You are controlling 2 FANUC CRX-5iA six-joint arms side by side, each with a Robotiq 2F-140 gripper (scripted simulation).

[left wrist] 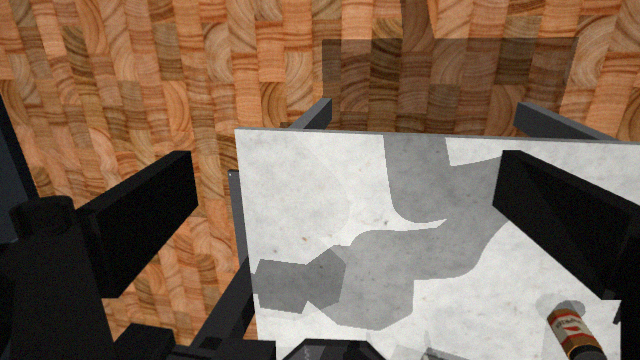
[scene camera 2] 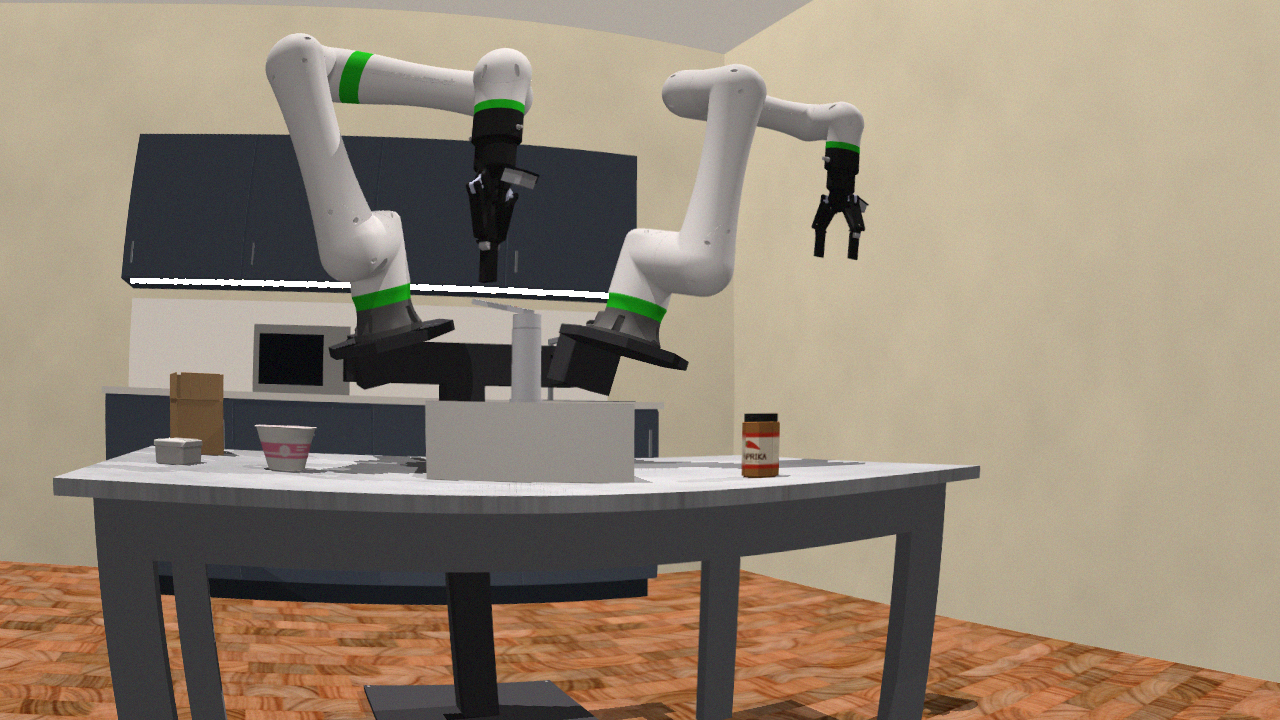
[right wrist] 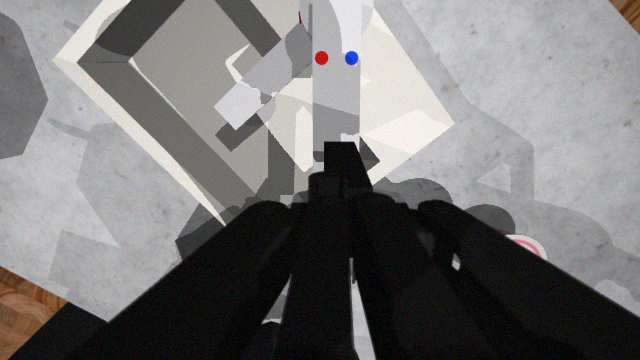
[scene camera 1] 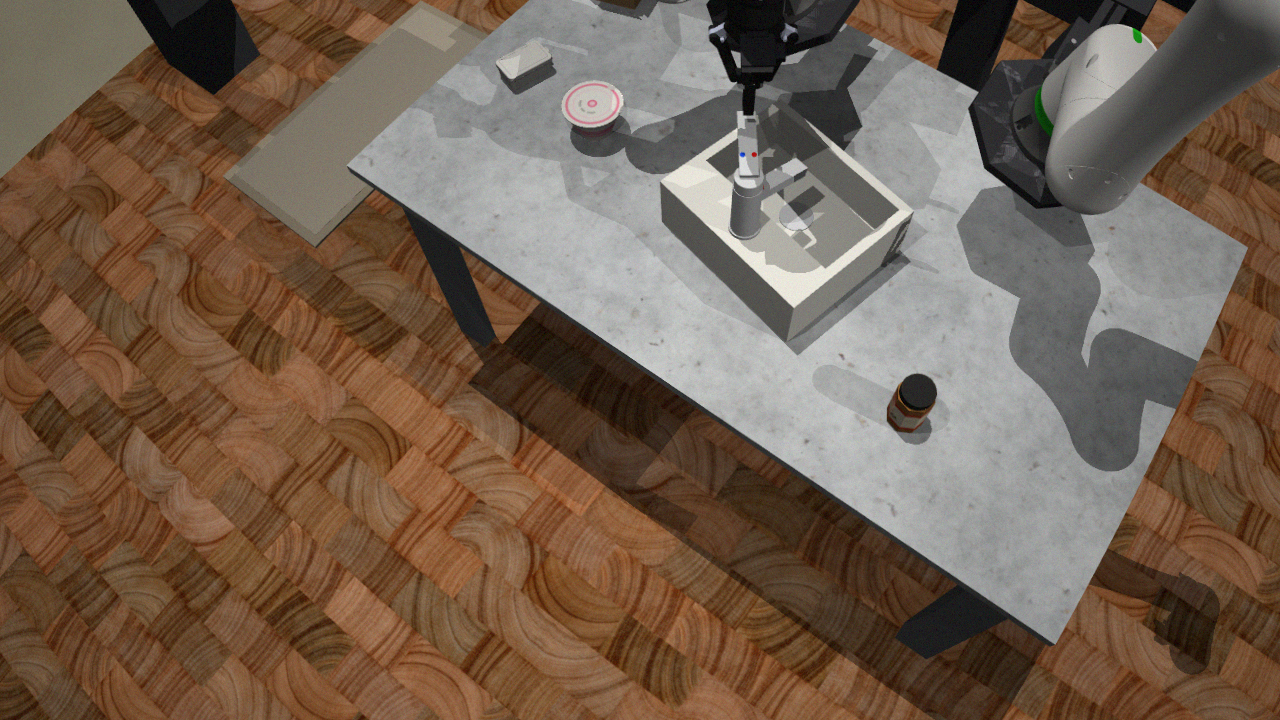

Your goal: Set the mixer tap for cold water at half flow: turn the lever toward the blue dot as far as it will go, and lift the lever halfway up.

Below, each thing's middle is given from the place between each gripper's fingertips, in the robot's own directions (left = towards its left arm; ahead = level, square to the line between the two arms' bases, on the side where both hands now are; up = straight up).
My right hand (scene camera 2: 487, 281) is 8 cm above the flat lever (scene camera 1: 746, 125), 4 cm short of it and 3 cm to the right of it. Also, from my right hand: pink-and-white bowl (scene camera 1: 593, 105) (36 cm to the right, 31 cm below, 4 cm behind); then paprika jar (scene camera 2: 760, 431) (43 cm to the left, 30 cm below, 16 cm ahead); then white basin (scene camera 1: 838, 203) (32 cm below, 8 cm to the left, 5 cm behind).
Right now the paprika jar is 42 cm ahead of my left hand (scene camera 2: 835, 258), 52 cm to the right of it and 45 cm below it. Also, from my left hand: pink-and-white bowl (22 cm ahead, 131 cm to the right, 45 cm below); white basin (21 cm ahead, 88 cm to the right, 46 cm below); flat lever (30 cm ahead, 93 cm to the right, 22 cm below).
